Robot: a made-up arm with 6 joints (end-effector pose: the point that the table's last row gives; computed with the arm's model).
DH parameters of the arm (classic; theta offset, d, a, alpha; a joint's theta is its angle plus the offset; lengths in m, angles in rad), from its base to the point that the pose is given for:
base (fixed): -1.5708 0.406 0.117 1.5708
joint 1: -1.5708 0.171 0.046 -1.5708
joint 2: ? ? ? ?
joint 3: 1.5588 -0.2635 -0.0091 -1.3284
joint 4: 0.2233 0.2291 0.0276 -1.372
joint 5: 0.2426 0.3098 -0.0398 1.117
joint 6: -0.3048 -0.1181 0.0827 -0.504
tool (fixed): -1.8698 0.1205 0 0
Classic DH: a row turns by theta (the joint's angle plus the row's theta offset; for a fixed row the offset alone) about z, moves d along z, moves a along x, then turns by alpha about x.
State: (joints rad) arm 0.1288 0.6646 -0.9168 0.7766 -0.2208 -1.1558
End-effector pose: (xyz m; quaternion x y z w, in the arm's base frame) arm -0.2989 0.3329 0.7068 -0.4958 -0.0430 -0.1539 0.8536
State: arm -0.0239 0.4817 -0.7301 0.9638 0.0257 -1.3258
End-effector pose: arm -0.1754 0.1902 0.7785 -0.3315 0.0257 -0.1097 0.9367
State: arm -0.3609 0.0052 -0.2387 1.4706 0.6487 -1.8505
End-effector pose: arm 0.0314 -0.0862 0.6414 0.1422 0.2040 -0.2585 0.9335
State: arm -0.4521 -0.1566 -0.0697 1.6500 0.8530 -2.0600
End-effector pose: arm 0.0541 -0.1249 0.5531 0.2459 0.2953 -0.3820 0.8405
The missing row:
joint 2: -1.3281 -0.2293 0.0953 -1.5222
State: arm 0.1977 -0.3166 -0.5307 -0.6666 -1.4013 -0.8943
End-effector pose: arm 0.0077 0.4745 0.6029 -0.6249 0.0482 -0.7176 0.3038
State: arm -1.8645 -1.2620 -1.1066 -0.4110 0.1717 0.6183
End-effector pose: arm 0.2757 -0.5416 0.8999 0.2557 -0.1034 0.9337 0.2284
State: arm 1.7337 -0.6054 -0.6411 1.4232 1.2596 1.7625
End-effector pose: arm 0.2598 -0.2243 0.2561 0.5648 0.5389 0.5190 0.3481
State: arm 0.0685 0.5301 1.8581 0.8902 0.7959 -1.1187
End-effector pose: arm -0.6855 -0.1006 0.3679 0.3946 -0.1426 -0.7456 0.5177
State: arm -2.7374 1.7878 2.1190 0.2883 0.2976 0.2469
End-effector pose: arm -0.4852 0.0804 1.0008 -0.5412 0.0968 0.4558 0.7000
